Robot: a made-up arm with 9 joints.
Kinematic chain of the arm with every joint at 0, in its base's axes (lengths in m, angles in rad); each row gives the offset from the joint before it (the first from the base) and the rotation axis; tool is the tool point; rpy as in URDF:
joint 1: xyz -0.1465 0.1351 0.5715 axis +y
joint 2: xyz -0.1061 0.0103 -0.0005 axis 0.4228 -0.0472 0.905
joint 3: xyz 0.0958 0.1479 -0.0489 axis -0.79 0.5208 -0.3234
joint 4: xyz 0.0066 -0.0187 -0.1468 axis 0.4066 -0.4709 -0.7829
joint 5: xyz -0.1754 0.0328 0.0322 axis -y
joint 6: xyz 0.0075 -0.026 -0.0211 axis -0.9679 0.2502 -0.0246
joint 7: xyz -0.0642 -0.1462 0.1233 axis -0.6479 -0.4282 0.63
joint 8: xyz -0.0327 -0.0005 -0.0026 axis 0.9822 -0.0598 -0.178
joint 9: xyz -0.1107 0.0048 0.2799 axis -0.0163 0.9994 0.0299
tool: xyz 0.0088 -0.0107 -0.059 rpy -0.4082 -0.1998 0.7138
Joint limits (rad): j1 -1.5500..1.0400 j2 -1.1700..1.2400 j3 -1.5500..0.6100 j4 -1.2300..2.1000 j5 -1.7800..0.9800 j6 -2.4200..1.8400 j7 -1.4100..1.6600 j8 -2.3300..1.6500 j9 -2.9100..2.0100
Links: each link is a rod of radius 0.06 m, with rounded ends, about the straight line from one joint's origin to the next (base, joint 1, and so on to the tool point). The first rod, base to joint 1, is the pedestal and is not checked.
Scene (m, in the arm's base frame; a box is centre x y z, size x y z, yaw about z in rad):
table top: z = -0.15
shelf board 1: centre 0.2 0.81 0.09 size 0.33 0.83 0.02 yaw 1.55
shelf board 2: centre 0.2 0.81 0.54 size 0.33 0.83 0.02 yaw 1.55
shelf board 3: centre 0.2 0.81 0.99 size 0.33 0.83 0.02 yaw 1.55
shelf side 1: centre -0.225 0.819 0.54 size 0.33 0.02 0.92 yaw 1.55
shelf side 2: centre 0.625 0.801 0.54 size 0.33 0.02 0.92 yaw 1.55
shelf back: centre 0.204 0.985 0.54 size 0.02 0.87 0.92 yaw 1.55
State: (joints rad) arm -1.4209 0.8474 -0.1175 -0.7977 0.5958 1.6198 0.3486 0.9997 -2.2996
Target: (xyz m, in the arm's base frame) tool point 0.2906 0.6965 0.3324
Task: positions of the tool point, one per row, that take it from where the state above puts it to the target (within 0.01 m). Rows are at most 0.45 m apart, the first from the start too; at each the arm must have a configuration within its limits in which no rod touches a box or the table.
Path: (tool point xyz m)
1: -0.3360 -0.1822 0.2208
2: -0.0304 -0.2470 0.4044
3: 0.2840 -0.0479 0.5160
4: 0.4203 0.3335 0.4893
5: 0.2906 0.6965 0.3324

